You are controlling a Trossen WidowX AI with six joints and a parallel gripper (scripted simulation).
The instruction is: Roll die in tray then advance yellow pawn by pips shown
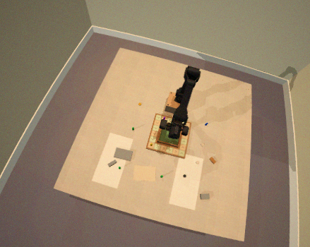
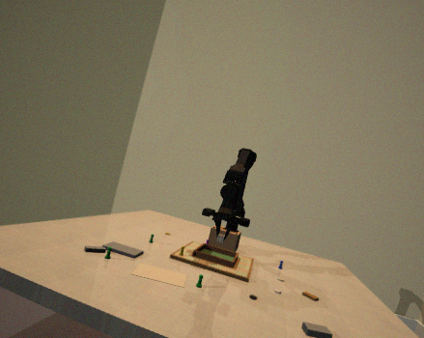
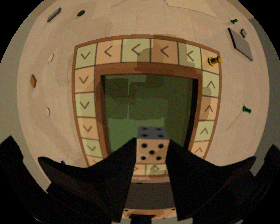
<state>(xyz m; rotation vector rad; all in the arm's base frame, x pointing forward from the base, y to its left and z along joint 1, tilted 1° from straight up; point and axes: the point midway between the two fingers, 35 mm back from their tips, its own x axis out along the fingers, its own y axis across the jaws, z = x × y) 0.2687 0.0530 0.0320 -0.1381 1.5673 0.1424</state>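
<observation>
Now: the yellow pawn 130 mm ahead of my gripper tip, 90 mm to the right of it and 60 mm below it. Round my gripper tip: white die: right at my gripper tip; then green tray: 80 mm below; then purple pawn: 100 mm behind, 90 mm to the right, 60 mm below.
</observation>
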